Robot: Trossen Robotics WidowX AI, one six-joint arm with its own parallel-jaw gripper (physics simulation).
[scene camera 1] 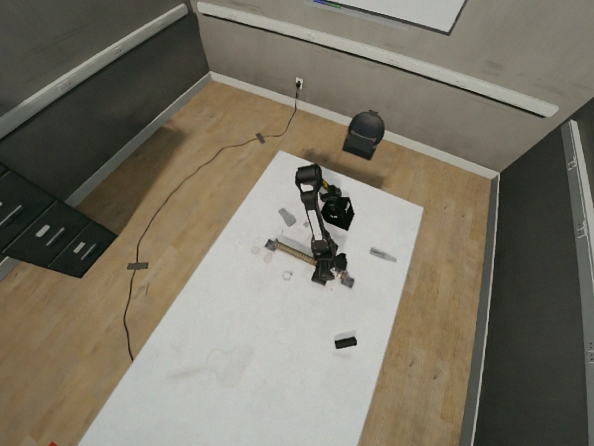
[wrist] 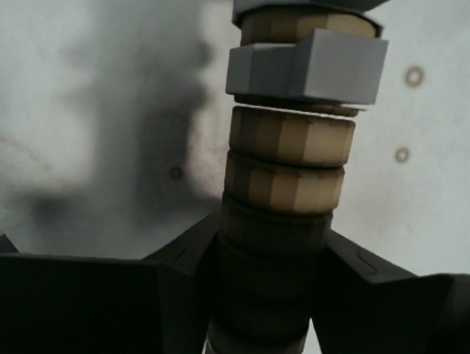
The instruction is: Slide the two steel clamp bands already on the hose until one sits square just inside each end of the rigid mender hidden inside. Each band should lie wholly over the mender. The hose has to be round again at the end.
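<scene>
The tan ribbed hose [scene camera 1: 296,251] [wrist: 290,142] lies across the white surface between two dark grey end blocks, left [scene camera 1: 270,244] and right [scene camera 1: 348,281]. My gripper [scene camera 1: 324,274] [wrist: 258,222] is shut on the hose, with a dark finger against each side. In the wrist view, a grey clamp band [wrist: 345,67] with a square block on its right circles the hose above the fingers, near another grey part [wrist: 305,4] at the top edge. I cannot make out the second band. The mender is hidden inside the hose. The gripped stretch is dark, so its roundness is unclear.
My arm's black base [scene camera 1: 338,213] stands behind the hose. A grey flat piece [scene camera 1: 287,217] lies behind its left half, and a grey long piece [scene camera 1: 383,254] lies to the right. A small pale ring [scene camera 1: 287,275] and a black block [scene camera 1: 345,342] lie in front.
</scene>
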